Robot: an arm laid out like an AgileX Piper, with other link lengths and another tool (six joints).
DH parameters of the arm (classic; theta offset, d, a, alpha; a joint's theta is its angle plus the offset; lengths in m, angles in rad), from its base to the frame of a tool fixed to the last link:
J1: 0 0.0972 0 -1.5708
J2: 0.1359 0 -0.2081 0
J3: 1.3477 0 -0.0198 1.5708
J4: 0 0.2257 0 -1.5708
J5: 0 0 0 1.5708
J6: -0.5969 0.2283 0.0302 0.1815
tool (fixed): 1.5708 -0.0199 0 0
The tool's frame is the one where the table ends.
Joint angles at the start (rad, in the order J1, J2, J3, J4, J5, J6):
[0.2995 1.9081 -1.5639 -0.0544 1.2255 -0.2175]
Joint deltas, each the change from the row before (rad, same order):
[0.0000 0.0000 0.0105 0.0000 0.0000 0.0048]
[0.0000 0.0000 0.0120 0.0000 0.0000 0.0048]
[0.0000 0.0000 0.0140 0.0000 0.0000 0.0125]
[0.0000 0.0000 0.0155 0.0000 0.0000 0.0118]
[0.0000 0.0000 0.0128 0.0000 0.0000 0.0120]
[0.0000 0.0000 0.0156 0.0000 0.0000 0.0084]
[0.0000 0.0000 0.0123 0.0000 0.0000 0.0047]
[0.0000 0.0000 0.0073 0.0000 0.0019 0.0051]
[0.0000 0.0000 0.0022 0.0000 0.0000 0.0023]
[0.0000 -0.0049 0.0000 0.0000 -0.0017 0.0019]
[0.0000 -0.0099 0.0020 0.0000 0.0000 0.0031]
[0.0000 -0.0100 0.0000 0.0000 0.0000 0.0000]
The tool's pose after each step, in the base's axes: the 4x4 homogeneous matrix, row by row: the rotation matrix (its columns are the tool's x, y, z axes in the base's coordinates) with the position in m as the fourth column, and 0 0 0 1 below. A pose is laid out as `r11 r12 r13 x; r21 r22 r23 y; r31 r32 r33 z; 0 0 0 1`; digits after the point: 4 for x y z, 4 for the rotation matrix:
-0.8674 0.4300 0.2504 0.3061; 0.4178 0.9027 -0.1030 0.0626; -0.2703 0.0153 -0.9627 0.0333; 0 0 0 1
-0.8684 0.4345 0.2390 0.3031; 0.4211 0.9007 -0.1072 0.0618; -0.2618 0.0076 -0.9651 0.0307; 0 0 0 1
-0.8664 0.4457 0.2250 0.2994; 0.4311 0.8952 -0.1132 0.0610; -0.2519 -0.0010 -0.9678 0.0277; 0 0 0 1
-0.8649 0.4561 0.2097 0.2953; 0.4403 0.8899 -0.1195 0.0600; -0.2411 -0.0110 -0.9704 0.0245; 0 0 0 1
-0.8623 0.4666 0.1968 0.2918; 0.4499 0.8843 -0.1251 0.0592; -0.2324 -0.0193 -0.9724 0.0218; 0 0 0 1
-0.8618 0.4736 0.1816 0.2877; 0.4561 0.8802 -0.1309 0.0582; -0.2219 -0.0300 -0.9746 0.0187; 0 0 0 1
-0.8622 0.4773 0.1698 0.2845; 0.4594 0.8779 -0.1352 0.0573; -0.2136 -0.0386 -0.9762 0.0163; 0 0 0 1
-0.8616 0.4815 0.1607 0.2821; 0.4633 0.8753 -0.1387 0.0567; -0.2075 -0.0450 -0.9772 0.0149; 0 0 0 1
-0.8609 0.4834 0.1585 0.2815; 0.4652 0.8741 -0.1397 0.0566; -0.2061 -0.0466 -0.9774 0.0145; 0 0 0 1
-0.8587 0.4853 0.1645 0.2822; 0.4671 0.8733 -0.1381 0.0568; -0.2106 -0.0417 -0.9767 0.0159; 0 0 0 1
-0.8556 0.4883 0.1716 0.2824; 0.4703 0.8719 -0.1363 0.0569; -0.2161 -0.0359 -0.9757 0.0183; 0 0 0 1
-0.8535 0.4886 0.1809 0.2831; 0.4709 0.8720 -0.1334 0.0572; -0.2229 -0.0287 -0.9744 0.0212; 0 0 0 1

